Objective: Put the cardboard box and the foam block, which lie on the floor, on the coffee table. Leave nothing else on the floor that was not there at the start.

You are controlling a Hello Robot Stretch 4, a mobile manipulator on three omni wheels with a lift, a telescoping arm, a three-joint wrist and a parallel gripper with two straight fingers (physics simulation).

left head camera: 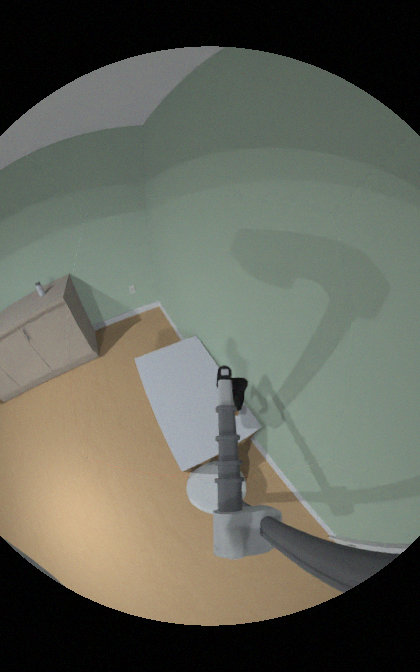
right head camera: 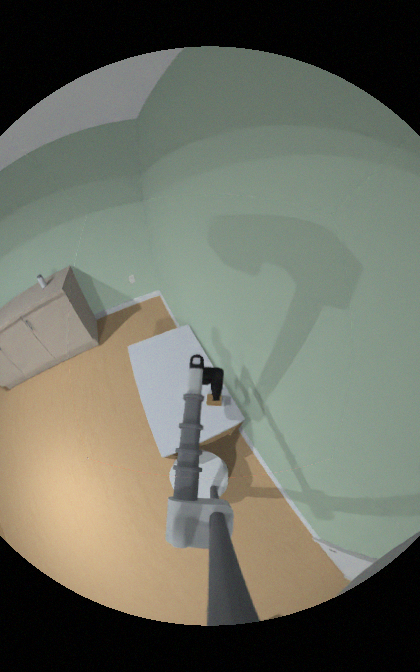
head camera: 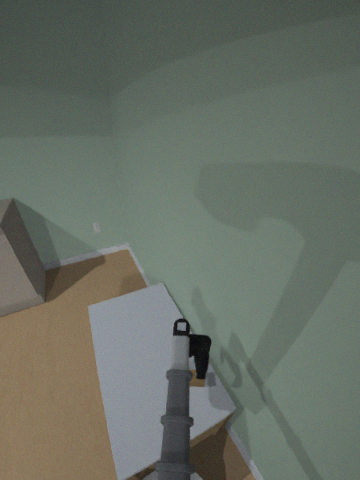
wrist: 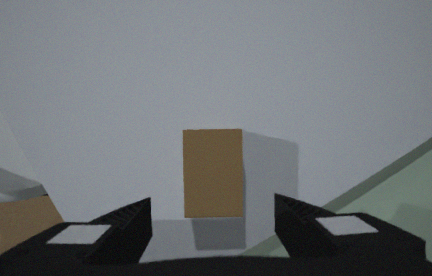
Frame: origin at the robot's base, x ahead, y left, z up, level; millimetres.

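Where they show: gripper, between the fingertips: [wrist: 213, 214].
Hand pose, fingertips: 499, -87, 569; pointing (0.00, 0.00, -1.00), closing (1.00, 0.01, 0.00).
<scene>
After its pixels a point has its place, as x, y, z.
The brown cardboard box [head camera: 197, 383] {470, -88, 466} [right head camera: 214, 400] [wrist: 213, 170] {501, -74, 473} rests on the light grey coffee table [head camera: 130, 350] {630, 279, 423} [left head camera: 170, 400] [right head camera: 155, 385] [wrist: 100, 75] {367, 34, 423}, near the edge by the wall. My gripper [head camera: 201, 376] [left head camera: 239, 407] [right head camera: 216, 398] [wrist: 213, 214] {499, -87, 569} is open above the box. In the wrist view its fingers stand wide apart, with space on both sides of the box. The box casts a shadow on the table top. In the left head view the gripper hides most of the box. The foam block does not show in these views.
A green wall [head camera: 165, 210] {1133, 124, 1044} runs along the right side of the table. A beige cabinet [head camera: 22, 270] {1171, 1338, 446} [left head camera: 55, 335] [right head camera: 55, 325] stands at the left, with a small cylinder [left head camera: 40, 289] [right head camera: 42, 281] on top. My round white base [left head camera: 200, 490] [right head camera: 181, 475] is at the table's near end.
</scene>
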